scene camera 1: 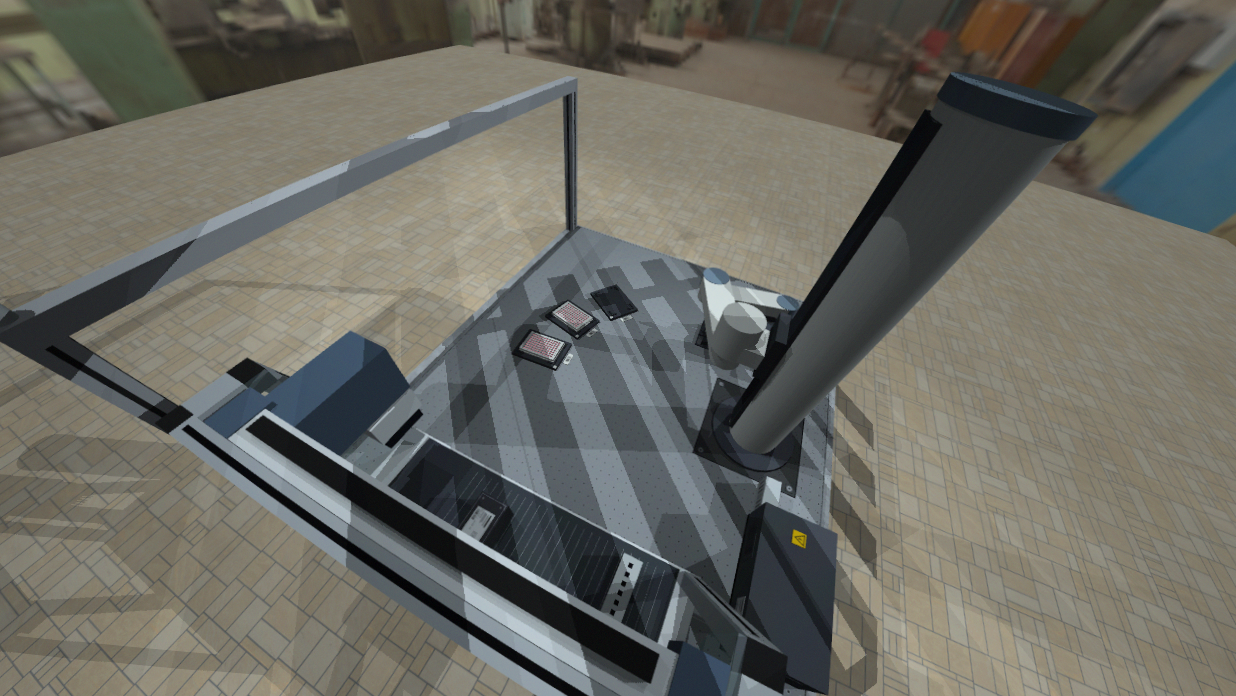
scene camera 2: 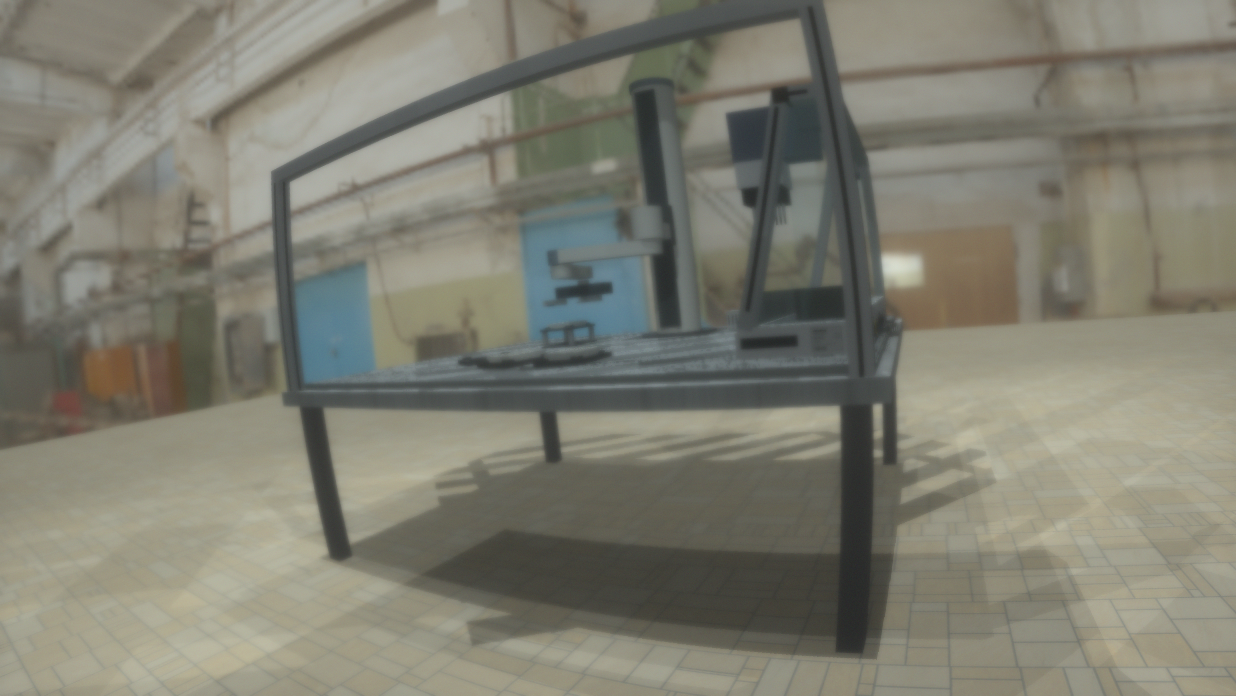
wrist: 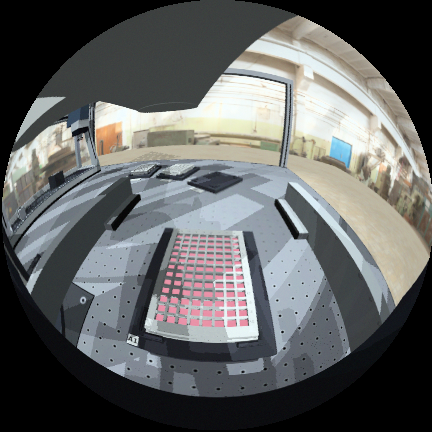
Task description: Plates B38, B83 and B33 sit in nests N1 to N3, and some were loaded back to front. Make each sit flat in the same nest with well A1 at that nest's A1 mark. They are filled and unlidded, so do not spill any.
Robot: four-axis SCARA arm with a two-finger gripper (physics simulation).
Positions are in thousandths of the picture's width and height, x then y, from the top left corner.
Labels:
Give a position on a frame post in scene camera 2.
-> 226, 267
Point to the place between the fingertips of the gripper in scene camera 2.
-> At 454, 433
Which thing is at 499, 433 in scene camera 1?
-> A nest N1.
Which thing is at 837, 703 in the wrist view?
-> The gripper.

